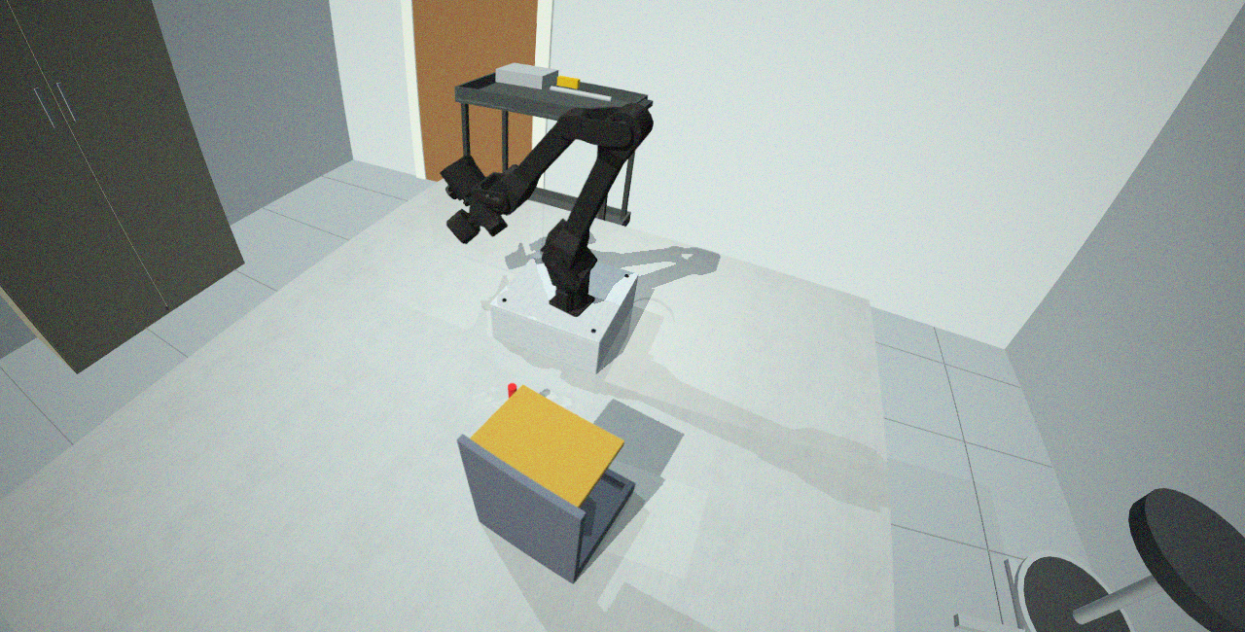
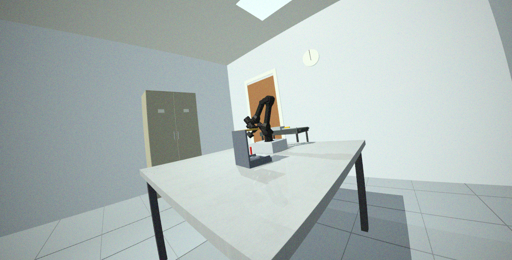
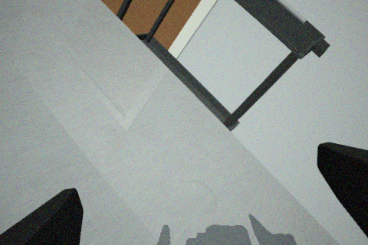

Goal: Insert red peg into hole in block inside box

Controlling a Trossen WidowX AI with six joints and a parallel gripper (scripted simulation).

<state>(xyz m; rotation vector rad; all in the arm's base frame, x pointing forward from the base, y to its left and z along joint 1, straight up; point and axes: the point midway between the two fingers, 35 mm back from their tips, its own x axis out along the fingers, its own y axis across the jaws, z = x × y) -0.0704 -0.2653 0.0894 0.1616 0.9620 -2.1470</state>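
Now: the red peg 32 cm to the left of my gripper tip, 32 cm ahead of it and 12 cm below it. Round my gripper tip: yellow roof: 48 cm to the left, 43 cm ahead, 5 cm above.
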